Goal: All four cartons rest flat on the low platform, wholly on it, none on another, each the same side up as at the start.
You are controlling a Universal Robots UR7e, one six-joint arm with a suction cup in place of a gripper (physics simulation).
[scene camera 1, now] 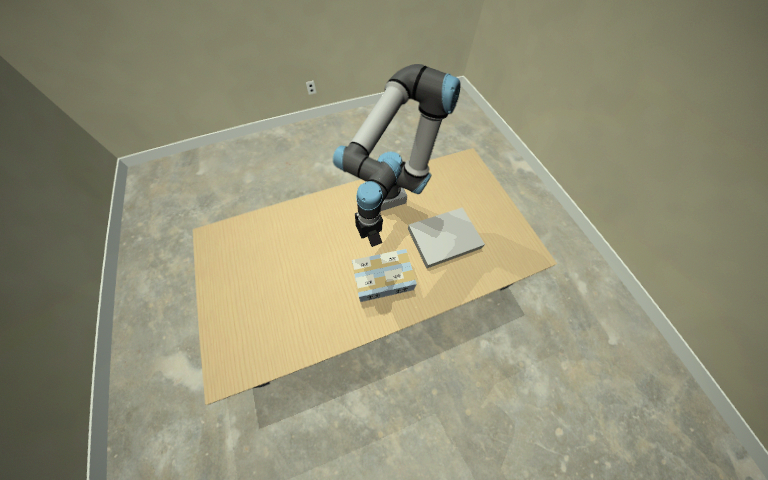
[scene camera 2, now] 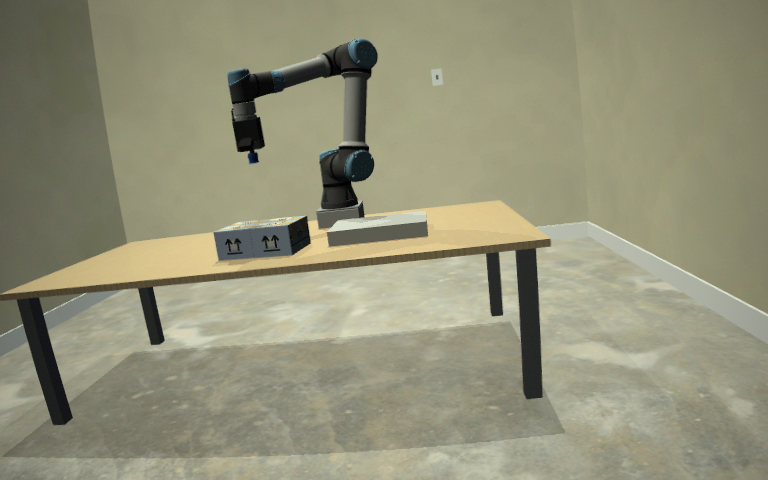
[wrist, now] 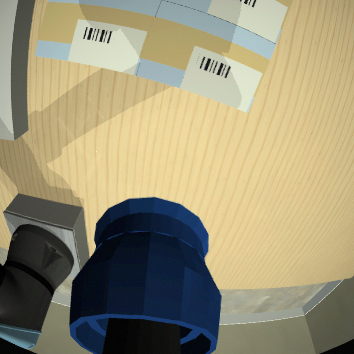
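Where they show: hand, tool point: (scene camera 2: 254,162) (wrist: 150,247); arm's base, link origin: (scene camera 2: 339,205) (wrist: 42,249).
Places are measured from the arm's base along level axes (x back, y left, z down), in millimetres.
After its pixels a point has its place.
Note:
Four cartons stand flat on the table in a tight two-by-two block, with tan and light-blue tops and white barcode labels: back left (scene camera 1: 362,263) @[x -376, y -280, z -23 mm] (wrist: 220,75) @[x -376, y -281, z -23 mm], back right (scene camera 1: 390,258) @[x -401, y -151, z -22 mm] (wrist: 107,45) @[x -393, y -157, z -23 mm], front left (scene camera 1: 367,281) @[x -465, y -290, z -23 mm] (scene camera 2: 233,244) @[x -526, y -285, z 23 mm] and front right (scene camera 1: 395,276) @[x -490, y -164, z -23 mm] (scene camera 2: 271,240) @[x -549, y -151, z 20 mm]. Arrows on their front sides point up. The low grey platform (scene camera 1: 447,234) @[x -369, y 182, z 25 mm] (scene camera 2: 376,232) @[x -487, y 172, z 43 mm] (wrist: 6,65) @[x -369, y 26, z 25 mm] lies to their right, apart from them, and bears no carton. My blue suction cup (scene camera 2: 253,157) (wrist: 151,215) is open and empty, well above the cartons' height. It is hidden in scene camera 1.
The wooden table (scene camera 1: 271,294) @[x -326, y -729, z 73 mm] (scene camera 2: 141,260) @[x -348, y -719, z 73 mm] (wrist: 280,165) @[x -239, y -450, z 73 mm] carries everything. The arm's base block (scene camera 1: 394,200) @[x -86, y 7, z 6 mm] (scene camera 2: 339,217) @[x -86, y 4, z 37 mm] (wrist: 50,210) @[x -85, y -22, z 42 mm] stands behind the cartons and platform, near the table's back edge. Arm shadows fall across the platform and cartons.

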